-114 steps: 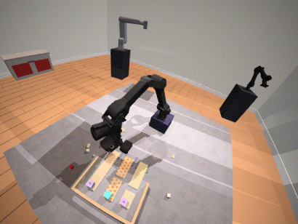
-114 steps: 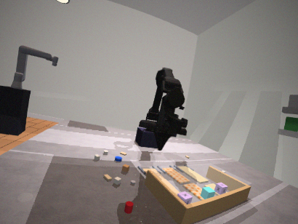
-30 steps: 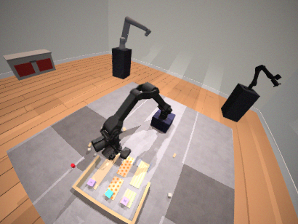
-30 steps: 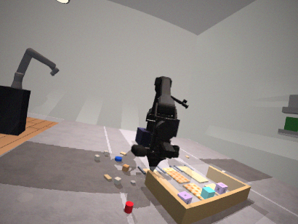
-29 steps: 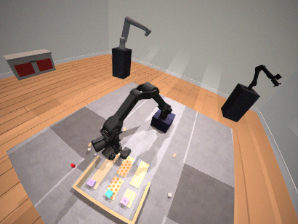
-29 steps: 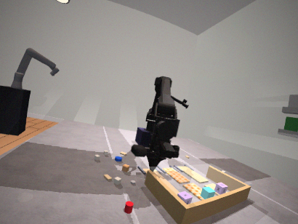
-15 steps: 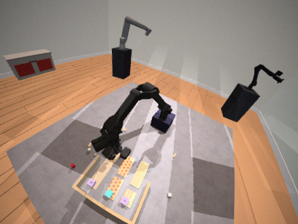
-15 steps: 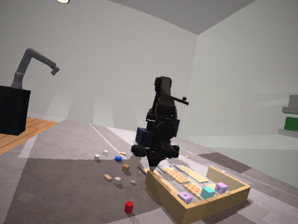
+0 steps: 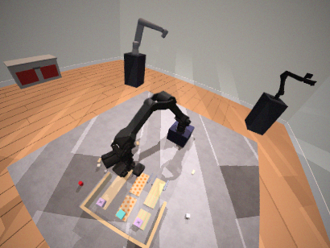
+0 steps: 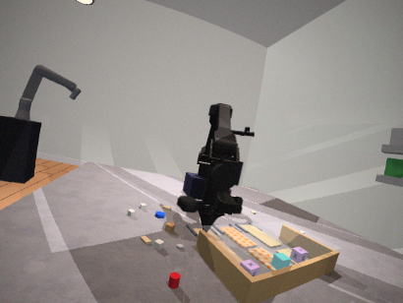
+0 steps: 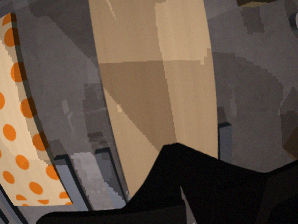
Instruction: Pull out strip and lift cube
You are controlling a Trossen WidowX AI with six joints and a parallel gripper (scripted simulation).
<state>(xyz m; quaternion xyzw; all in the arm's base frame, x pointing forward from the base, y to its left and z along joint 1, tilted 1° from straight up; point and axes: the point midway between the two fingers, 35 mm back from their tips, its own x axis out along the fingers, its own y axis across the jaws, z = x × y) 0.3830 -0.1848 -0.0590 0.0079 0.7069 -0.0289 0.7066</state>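
The blue disc is 120 mm behind my gripper tip and 100 mm to the right of it. The rest, counted from my gripper tip: red cylinder (180 mm ahead, 170 mm to the right, 10 mm above).
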